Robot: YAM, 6 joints.
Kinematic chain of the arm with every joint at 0, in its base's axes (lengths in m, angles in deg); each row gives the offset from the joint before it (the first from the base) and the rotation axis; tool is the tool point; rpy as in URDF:
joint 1: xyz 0 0 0.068 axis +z
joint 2: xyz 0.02 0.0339 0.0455 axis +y
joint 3: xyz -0.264 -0.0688 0 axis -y
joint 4: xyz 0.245 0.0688 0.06 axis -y
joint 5: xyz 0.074 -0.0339 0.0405 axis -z
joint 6: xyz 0.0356 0 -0.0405 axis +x
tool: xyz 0 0 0 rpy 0 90 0
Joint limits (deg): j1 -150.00..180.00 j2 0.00..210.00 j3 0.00..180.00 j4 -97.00..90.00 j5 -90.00..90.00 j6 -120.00..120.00
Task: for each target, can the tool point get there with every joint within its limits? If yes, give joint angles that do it. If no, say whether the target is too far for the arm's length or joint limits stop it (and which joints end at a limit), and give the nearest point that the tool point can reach.
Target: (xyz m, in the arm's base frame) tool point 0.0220 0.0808 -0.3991
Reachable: no: joint limits stop it (at a limit: joint 2) | nearest point 0.0275 0.1011 -0.3505 | short by 0.053 m
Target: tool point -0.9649 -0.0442 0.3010
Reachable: no: too far | nearest point -0.6336 -0.0042 0.2353 | short by 0.340 m
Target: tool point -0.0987 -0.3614 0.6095
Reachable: yes | joints -106.99 111.66 139.32 23.32 -18.41 10.54
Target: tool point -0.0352 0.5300 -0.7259
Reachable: no: too far | nearest point -0.0254 0.3820 -0.3545 | short by 0.400 m
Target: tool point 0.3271 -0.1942 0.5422
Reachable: yes | joints -35.38 109.35 139.92 -28.46 -60.91 -53.21
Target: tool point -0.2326 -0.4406 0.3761
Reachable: yes | joints -114.74 121.22 120.65 -11.73 49.11 9.87
